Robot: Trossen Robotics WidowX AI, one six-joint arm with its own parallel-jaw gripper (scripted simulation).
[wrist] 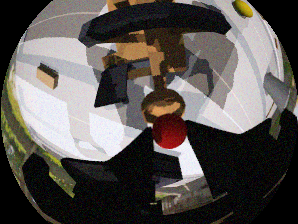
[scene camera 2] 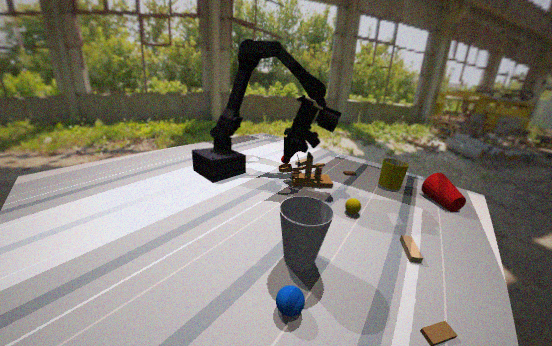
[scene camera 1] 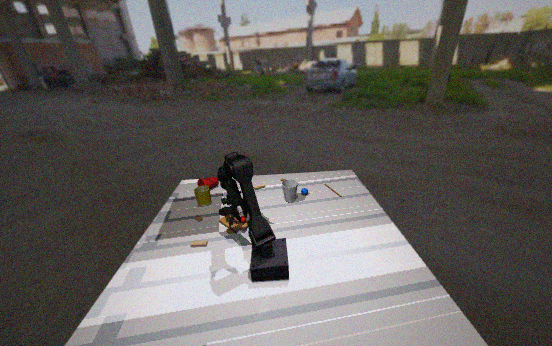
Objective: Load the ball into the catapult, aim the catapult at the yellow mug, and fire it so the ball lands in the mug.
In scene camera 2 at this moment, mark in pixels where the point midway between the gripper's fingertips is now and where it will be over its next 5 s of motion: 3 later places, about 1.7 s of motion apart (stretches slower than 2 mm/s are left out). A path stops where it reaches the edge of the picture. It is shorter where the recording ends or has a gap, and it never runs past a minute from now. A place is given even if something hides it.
My gripper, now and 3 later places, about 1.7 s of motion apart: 284,161; 374,119; 359,128; 288,143
